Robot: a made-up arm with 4 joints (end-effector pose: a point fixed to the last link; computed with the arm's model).
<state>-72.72 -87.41 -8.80 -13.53</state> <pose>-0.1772 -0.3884 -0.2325 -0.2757 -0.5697 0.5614 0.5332</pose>
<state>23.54 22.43 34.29 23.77</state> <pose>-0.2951 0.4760 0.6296 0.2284 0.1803 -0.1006 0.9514</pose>
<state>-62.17 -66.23 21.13 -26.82</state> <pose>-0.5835 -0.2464 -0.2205 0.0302 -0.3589 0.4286 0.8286</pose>
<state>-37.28 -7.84 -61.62 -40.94</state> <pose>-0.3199 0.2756 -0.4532 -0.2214 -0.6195 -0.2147 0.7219</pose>
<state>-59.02 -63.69 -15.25 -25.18</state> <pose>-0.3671 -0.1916 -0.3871 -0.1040 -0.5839 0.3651 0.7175</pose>
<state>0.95 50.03 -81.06 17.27</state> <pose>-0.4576 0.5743 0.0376 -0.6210 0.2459 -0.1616 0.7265</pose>
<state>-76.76 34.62 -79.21 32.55</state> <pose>-0.2782 0.4114 -0.3930 -0.4530 -0.3164 -0.2607 0.7916</pose>
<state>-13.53 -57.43 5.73 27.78</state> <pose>-0.4508 -0.2136 0.2842 -0.0749 -0.0522 0.6784 0.7290</pose>
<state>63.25 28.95 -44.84 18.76</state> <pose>-0.1476 0.6472 0.4358 -0.4284 0.5769 0.0623 0.6927</pose>
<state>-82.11 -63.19 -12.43 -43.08</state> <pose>-0.1801 -0.0927 -0.5562 0.0148 -0.7307 0.2755 0.6244</pose>
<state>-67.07 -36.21 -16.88 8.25</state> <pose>-0.3913 -0.0674 -0.4176 -0.2421 -0.5859 0.3230 0.7027</pose>
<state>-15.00 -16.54 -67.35 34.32</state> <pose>-0.5551 0.0319 0.0083 -0.6211 -0.1295 0.3031 0.7110</pose>
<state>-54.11 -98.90 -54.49 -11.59</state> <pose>0.1152 -0.3286 -0.0856 -0.3419 -0.7022 0.5433 0.3080</pose>
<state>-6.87 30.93 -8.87 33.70</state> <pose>-0.5111 0.5027 0.2965 -0.0955 0.0279 0.0248 0.9947</pose>
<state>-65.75 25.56 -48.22 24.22</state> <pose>-0.4058 0.4205 -0.3440 -0.2950 -0.4192 -0.1213 0.8500</pose>
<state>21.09 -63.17 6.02 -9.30</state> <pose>-0.4229 -0.1110 0.5553 0.1066 0.2032 0.4030 0.8860</pose>
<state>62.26 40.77 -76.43 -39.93</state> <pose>-0.4476 0.5730 0.1603 -0.7686 0.1887 -0.1120 0.6009</pose>
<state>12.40 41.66 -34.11 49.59</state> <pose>-0.3251 0.5511 0.3683 -0.2869 0.3420 0.0744 0.8917</pose>
